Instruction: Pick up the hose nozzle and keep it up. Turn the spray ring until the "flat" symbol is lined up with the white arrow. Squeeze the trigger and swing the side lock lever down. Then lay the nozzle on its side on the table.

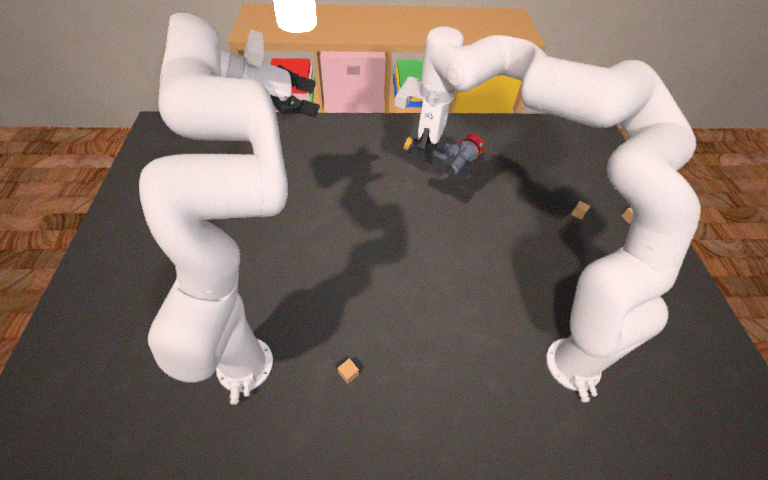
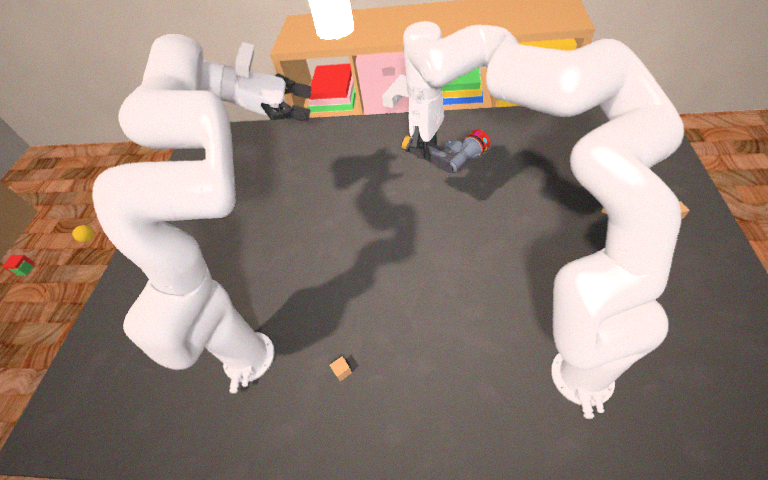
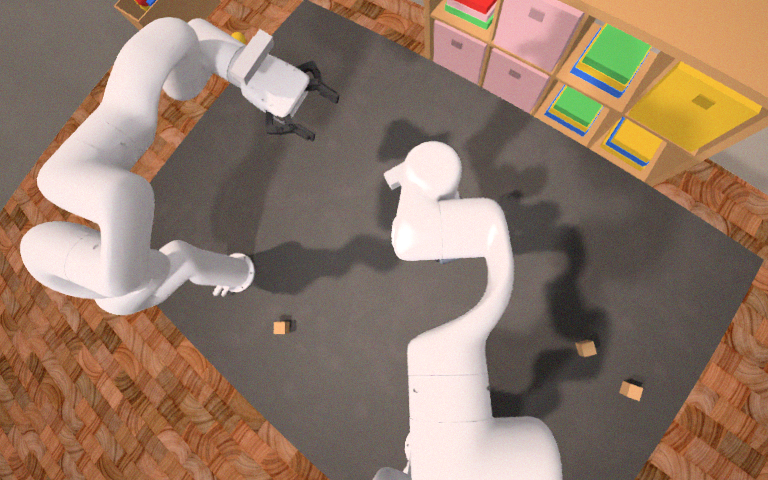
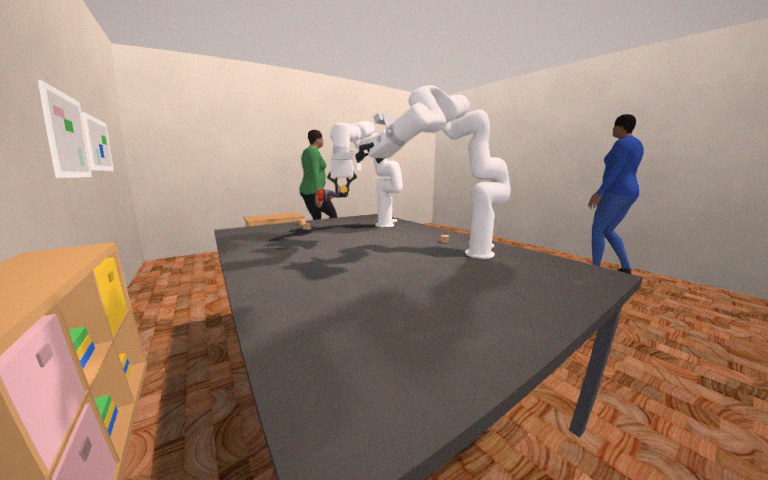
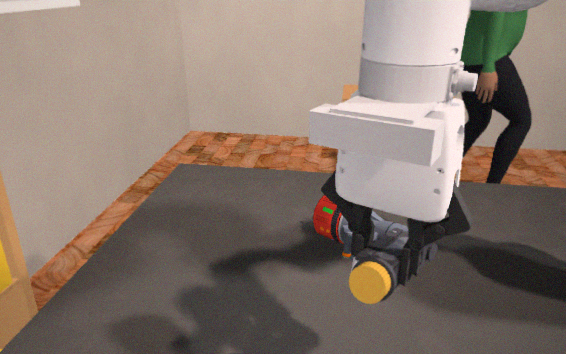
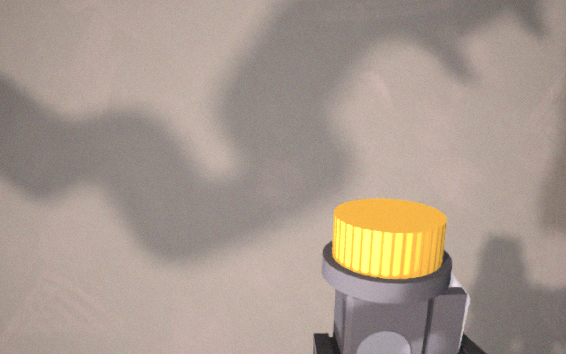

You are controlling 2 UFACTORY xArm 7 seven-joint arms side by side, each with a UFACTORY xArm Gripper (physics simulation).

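Observation:
The hose nozzle is held above the table, roughly level. Its red spray ring faces away from its yellow cap. A green mark shows on the ring; the flat symbol and white arrow cannot be made out. The trigger and side lock lever are not clear. My right gripper is shut on the grey body near the yellow cap. My left gripper is open and empty, left of the nozzle and apart from it.
A small wooden block lies near the left arm's base. Two more blocks, one nearer and one farther, lie at the right. A wooden shelf unit stands behind the table.

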